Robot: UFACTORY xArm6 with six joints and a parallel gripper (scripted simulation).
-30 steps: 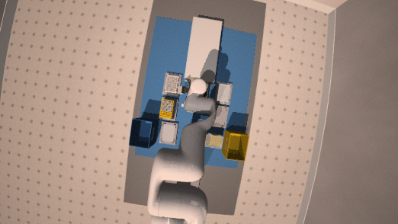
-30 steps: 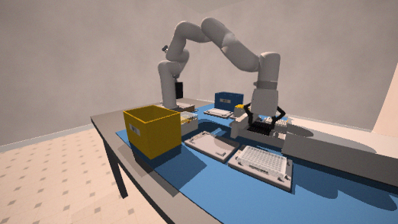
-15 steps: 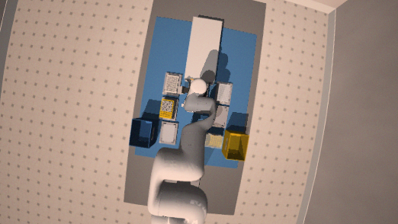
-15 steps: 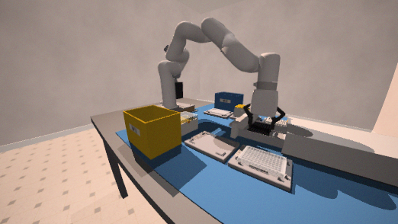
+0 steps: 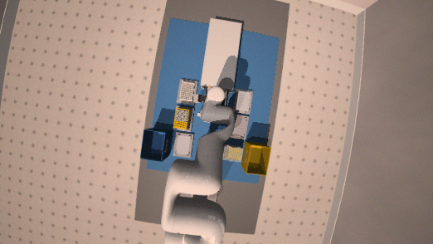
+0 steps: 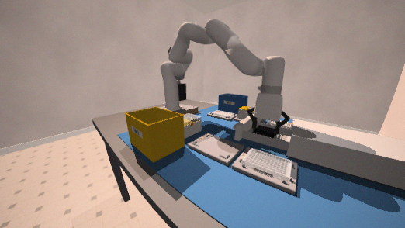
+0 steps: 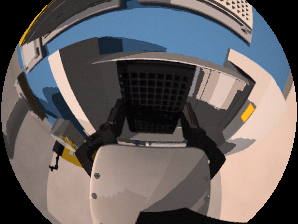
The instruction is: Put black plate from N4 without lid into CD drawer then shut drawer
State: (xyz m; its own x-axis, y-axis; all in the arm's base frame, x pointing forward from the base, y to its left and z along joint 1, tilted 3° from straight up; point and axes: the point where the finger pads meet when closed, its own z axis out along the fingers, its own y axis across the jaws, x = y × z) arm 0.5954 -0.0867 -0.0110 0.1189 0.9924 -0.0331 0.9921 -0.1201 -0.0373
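Now: hand 10 mm above the black plate. From my hand the other things lie so: cooler CD (170 mm ahead, 20 mm to the right, 10 mm below); drawer (40 mm ahead, 10 mm below); white plate (180 mm to the left, 80 mm ahead, 20 mm below).
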